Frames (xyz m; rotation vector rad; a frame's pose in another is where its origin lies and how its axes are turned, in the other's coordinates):
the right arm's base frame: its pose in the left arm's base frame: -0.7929 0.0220 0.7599 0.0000 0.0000 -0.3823
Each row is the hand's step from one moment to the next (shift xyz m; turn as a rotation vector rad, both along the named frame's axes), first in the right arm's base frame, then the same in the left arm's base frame.
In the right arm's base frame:
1: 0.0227 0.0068 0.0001 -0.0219 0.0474 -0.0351
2: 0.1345 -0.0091 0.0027 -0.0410 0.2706 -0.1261
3: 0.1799 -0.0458 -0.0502 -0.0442 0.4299 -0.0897
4: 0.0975 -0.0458 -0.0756 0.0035 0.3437 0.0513
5: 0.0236 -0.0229 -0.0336 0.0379 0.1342 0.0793
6: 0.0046 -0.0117 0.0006 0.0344 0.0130 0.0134
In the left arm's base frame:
1: 0.0236 -0.0022 0.0001 -0.0026 0.0521 -0.0351
2: 0.1214 -0.0586 0.0027 0.0629 0.2664 -0.1261
3: 0.1498 -0.1096 -0.0502 0.1194 0.4154 -0.0897
4: 0.0734 -0.0789 -0.0756 0.1315 0.3176 0.0513
5: 0.0134 -0.0301 -0.0336 0.0852 0.1104 0.0793
6: -0.0001 -0.0126 0.0006 0.0368 -0.0008 0.0134

